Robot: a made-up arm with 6 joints.
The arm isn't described. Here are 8 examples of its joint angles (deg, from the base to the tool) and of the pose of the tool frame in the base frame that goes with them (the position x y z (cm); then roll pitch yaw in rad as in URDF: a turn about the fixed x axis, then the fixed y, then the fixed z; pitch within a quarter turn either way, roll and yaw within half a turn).
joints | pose
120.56 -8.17 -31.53 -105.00 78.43 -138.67 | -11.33 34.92 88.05 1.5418 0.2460 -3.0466
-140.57 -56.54 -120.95 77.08 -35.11 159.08 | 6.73 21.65 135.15 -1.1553 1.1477 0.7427
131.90 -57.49 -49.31 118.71 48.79 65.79 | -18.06 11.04 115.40 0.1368 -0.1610 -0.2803
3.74 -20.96 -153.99 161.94 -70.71 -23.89 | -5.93 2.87 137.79 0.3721 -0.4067 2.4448
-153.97 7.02 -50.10 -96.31 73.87 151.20 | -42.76 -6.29 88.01 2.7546 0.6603 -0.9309
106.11 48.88 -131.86 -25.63 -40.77 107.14 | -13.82 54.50 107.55 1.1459 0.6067 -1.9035
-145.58 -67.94 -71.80 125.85 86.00 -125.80 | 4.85 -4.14 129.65 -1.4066 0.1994 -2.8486
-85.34 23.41 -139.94 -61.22 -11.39 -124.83 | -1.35 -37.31 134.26 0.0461 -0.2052 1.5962
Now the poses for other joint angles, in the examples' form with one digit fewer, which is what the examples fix.
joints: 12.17 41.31 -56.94 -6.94 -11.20 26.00
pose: 33.5 1.7 67.1 2.769 -0.316 -3.046
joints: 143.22 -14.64 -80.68 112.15 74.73 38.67
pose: -33.7 14.7 116.4 0.657 -0.062 0.013
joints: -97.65 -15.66 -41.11 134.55 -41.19 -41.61
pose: -8.1 -19.8 87.8 2.400 -0.270 -0.033
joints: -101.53 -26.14 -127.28 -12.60 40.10 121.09
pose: -12.0 -2.9 145.3 0.818 0.101 0.454
